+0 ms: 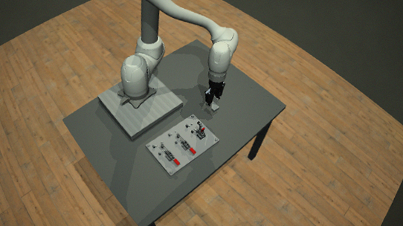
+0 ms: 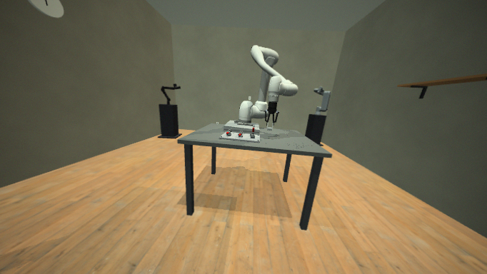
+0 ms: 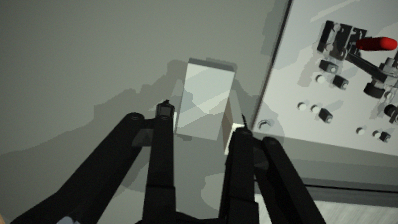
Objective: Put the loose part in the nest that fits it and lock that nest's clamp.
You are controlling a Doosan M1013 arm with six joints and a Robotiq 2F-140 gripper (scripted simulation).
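Now: hand 16 cm to the left of the clamp, 6 cm above it and 4 cm short of it. From my hand the other things lie so: loose part (3 cm below); then fixture plate (26 cm to the right, 12 cm below, 1 cm behind).
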